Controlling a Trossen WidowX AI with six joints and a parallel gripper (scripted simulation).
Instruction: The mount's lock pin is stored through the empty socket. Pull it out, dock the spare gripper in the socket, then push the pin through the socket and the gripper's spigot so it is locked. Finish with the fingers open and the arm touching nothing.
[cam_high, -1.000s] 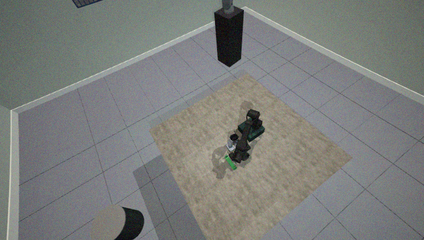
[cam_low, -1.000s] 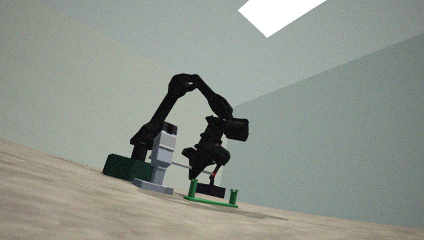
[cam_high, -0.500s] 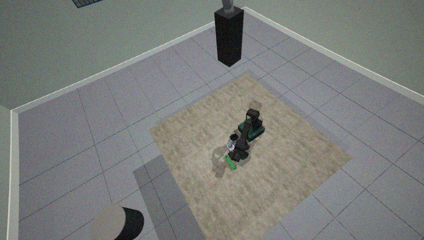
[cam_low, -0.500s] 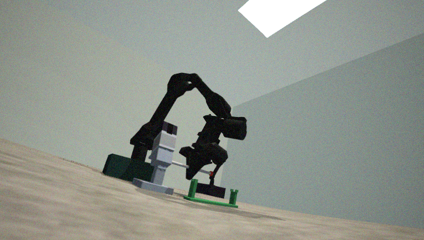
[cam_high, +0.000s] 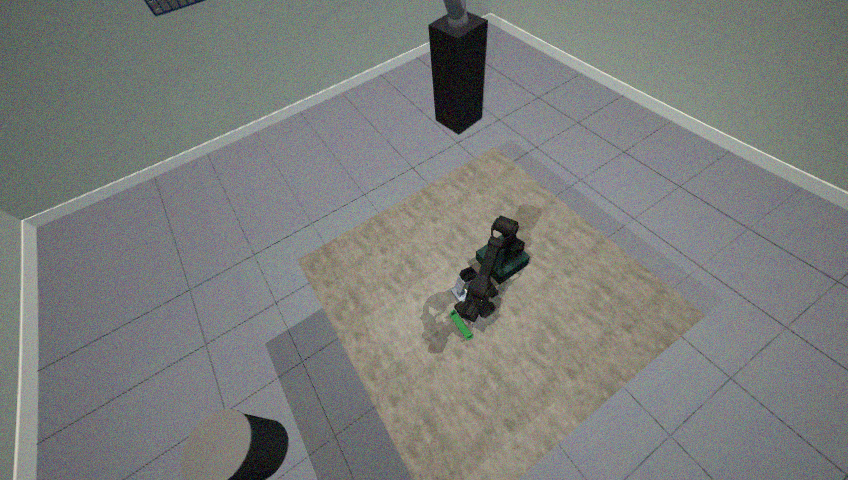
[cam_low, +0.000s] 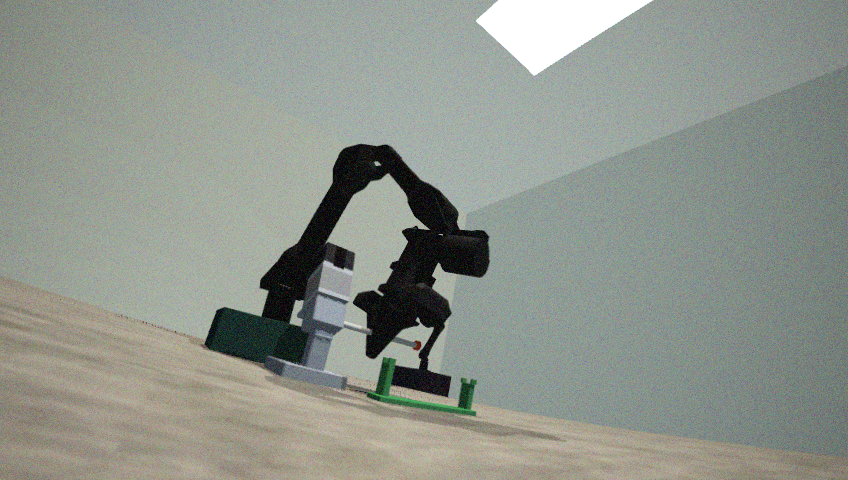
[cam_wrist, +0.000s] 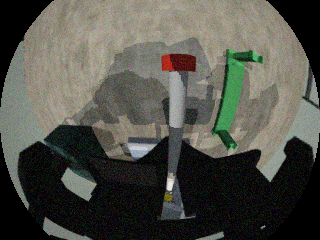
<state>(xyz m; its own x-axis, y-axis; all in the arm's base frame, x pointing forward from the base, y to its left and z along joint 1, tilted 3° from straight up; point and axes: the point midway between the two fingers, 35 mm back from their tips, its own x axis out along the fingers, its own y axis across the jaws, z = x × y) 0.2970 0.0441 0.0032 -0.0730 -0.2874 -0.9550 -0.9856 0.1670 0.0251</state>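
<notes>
Right now the socket is 2 cm behind my gripper tip and 8 cm to the right of it. The rest, counted from my gripper tip: spare gripper 3 cm behind, 8 cm to the right, 8 cm above; rack 10 cm ahead, 2 cm to the left, 2 cm below.
</notes>
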